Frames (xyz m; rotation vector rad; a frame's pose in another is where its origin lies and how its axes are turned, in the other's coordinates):
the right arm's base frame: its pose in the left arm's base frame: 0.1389 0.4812 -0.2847 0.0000 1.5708 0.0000
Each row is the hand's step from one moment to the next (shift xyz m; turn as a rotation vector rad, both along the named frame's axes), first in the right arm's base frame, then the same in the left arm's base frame.
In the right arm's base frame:
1: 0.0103 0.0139 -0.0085 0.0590 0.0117 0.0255
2: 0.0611 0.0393 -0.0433 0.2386 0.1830 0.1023
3: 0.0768 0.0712 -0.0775 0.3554 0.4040 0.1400
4: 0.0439 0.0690 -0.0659 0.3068 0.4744 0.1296
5: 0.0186 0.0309 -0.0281 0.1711 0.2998 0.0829
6: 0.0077 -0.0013 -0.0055 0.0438 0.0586 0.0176
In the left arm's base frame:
1: -0.0085 0.0139 -0.0103 0.0255 0.0117 -0.0590
2: -0.0433 0.0393 -0.0611 0.1023 0.1830 -0.2386
3: -0.0775 0.0712 -0.0768 0.1400 0.4040 -0.3554
4: -0.0659 0.0690 -0.0439 0.1296 0.4744 -0.3068
5: -0.0281 0.0309 -0.0186 0.0829 0.2998 -0.1711
6: -0.0055 -0.0013 -0.0077 0.0176 0.0586 -0.0438

